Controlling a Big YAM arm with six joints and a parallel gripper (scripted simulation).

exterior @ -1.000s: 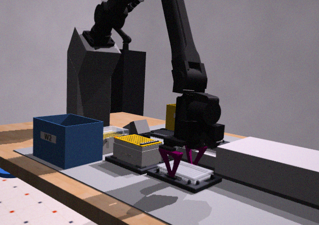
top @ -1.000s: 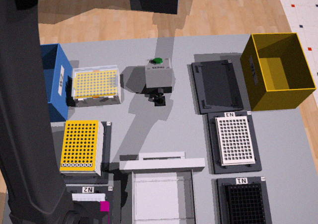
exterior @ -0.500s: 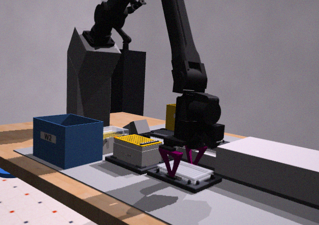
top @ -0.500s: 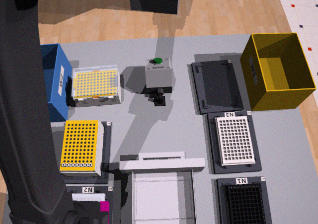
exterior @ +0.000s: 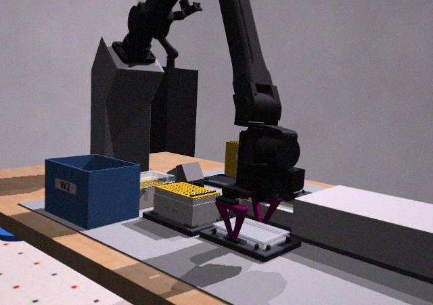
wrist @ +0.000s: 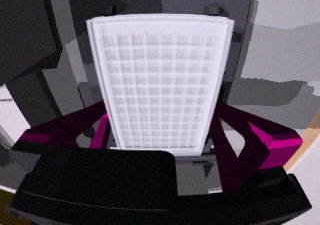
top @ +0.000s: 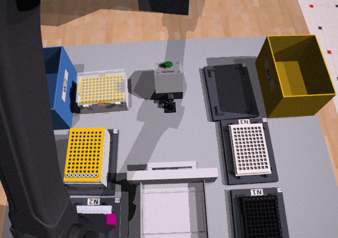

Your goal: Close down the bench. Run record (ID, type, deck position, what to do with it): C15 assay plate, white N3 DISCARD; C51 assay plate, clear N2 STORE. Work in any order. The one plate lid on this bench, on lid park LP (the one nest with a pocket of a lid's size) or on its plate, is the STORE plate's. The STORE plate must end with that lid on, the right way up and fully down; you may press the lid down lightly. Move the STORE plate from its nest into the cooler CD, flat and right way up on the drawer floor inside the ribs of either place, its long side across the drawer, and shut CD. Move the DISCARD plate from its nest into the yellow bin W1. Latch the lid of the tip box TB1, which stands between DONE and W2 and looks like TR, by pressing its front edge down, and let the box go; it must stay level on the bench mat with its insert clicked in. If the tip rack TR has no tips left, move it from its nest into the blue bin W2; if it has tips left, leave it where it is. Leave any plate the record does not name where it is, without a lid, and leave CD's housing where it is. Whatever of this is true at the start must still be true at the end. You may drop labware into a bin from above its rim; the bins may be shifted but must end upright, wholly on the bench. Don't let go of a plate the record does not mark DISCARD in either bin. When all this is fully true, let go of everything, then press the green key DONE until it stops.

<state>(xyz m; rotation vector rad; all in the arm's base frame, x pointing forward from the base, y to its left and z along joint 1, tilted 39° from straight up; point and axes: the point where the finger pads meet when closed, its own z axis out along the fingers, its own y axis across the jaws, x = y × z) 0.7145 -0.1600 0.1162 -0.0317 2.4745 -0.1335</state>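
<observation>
Right now my hand is 1 cm short of the clear plate. From my hand the other things lie so: tip rack TR (17 cm behind, 2 cm to the right, 4 cm above); then plate lid (1 cm ahead); then nest N2 (1 cm ahead, 1 cm below).
</observation>
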